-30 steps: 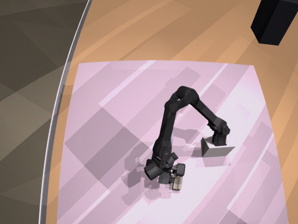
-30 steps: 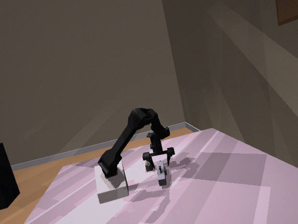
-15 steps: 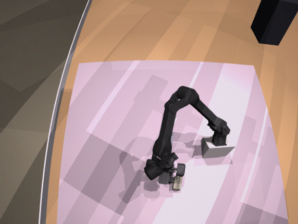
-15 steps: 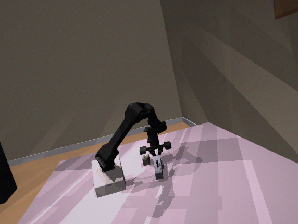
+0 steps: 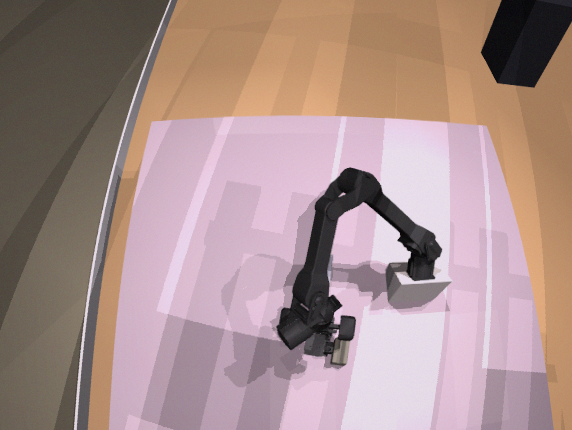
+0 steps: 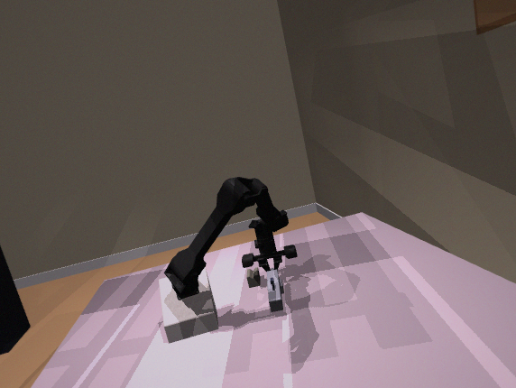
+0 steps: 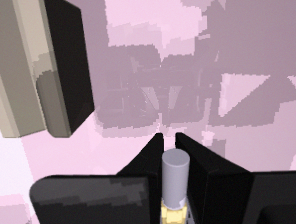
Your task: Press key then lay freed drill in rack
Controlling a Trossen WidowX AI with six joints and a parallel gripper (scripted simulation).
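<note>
My gripper tip is 10 mm past the drill, 50 mm to the left of it and 30 mm below it. Round my gripper tip: small dark piece 30 mm behind, 140 mm to the right, 30 mm above; rack 60 mm behind, 60 mm to the left.
</note>
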